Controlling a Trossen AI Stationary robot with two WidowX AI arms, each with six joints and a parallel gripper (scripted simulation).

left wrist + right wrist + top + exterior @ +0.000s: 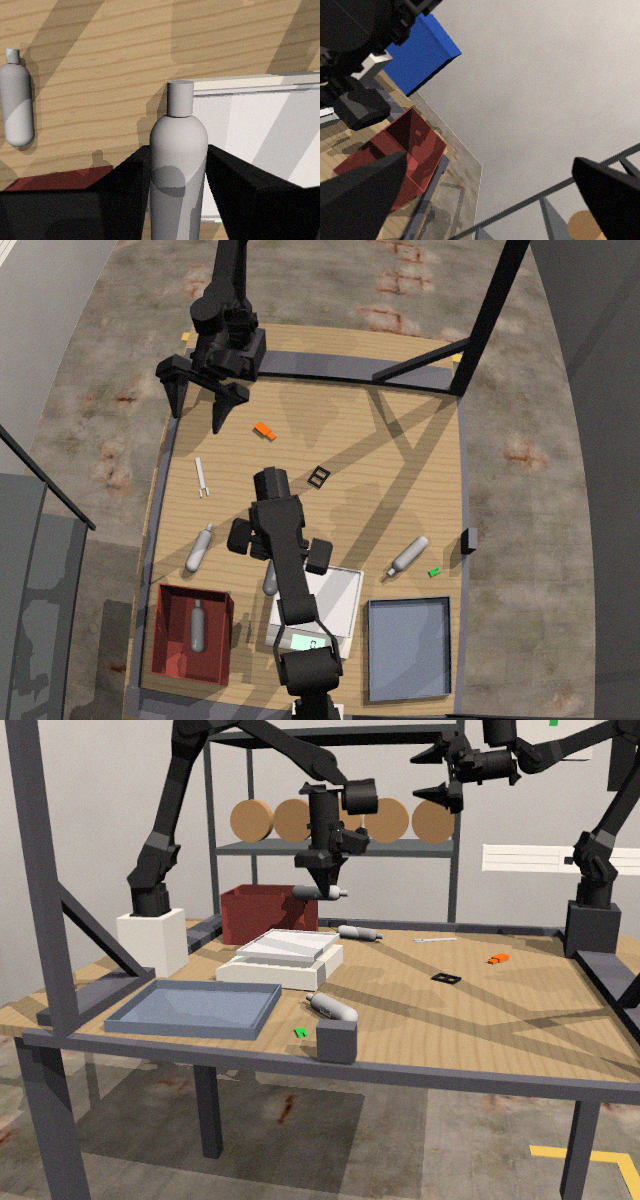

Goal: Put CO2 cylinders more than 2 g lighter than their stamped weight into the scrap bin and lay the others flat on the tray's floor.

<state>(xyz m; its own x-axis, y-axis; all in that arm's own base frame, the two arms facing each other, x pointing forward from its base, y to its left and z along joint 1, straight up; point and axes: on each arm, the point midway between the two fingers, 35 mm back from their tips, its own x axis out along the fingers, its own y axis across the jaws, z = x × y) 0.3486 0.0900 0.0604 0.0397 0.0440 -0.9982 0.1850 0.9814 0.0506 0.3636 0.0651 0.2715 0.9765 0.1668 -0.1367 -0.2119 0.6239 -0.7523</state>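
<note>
My left hand is 60 mm past the scale plate, 80 mm to the right of it and 120 mm above it. Round my left hand: red scrap bin: 220 mm ahead, 120 mm to the left, 150 mm below; black buckle: 130 mm behind, 210 mm to the right, 180 mm below; white scale: 50 mm behind, 90 mm to the left, 140 mm below.
</note>
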